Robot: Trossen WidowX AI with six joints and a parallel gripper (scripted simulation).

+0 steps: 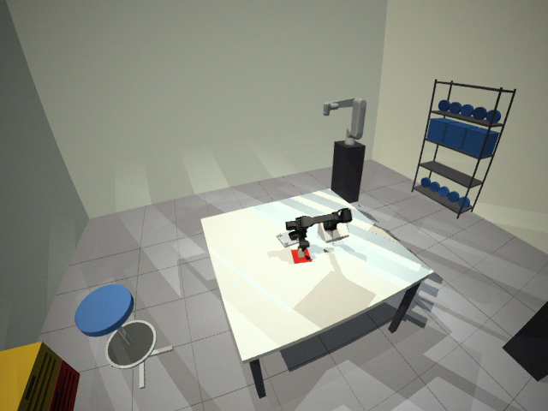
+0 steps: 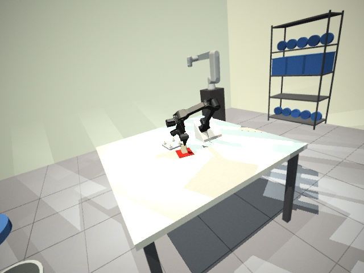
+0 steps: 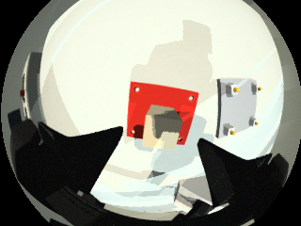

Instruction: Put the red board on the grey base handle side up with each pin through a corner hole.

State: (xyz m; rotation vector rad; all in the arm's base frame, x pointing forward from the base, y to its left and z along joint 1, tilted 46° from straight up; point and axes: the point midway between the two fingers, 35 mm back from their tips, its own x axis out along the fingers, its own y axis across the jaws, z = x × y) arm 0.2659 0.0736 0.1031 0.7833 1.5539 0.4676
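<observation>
My gripper tip is now 6 cm above the red board. The rest, counted from my gripper tip: grey base 1 cm ahead, 20 cm to the right, 8 cm below.
</observation>
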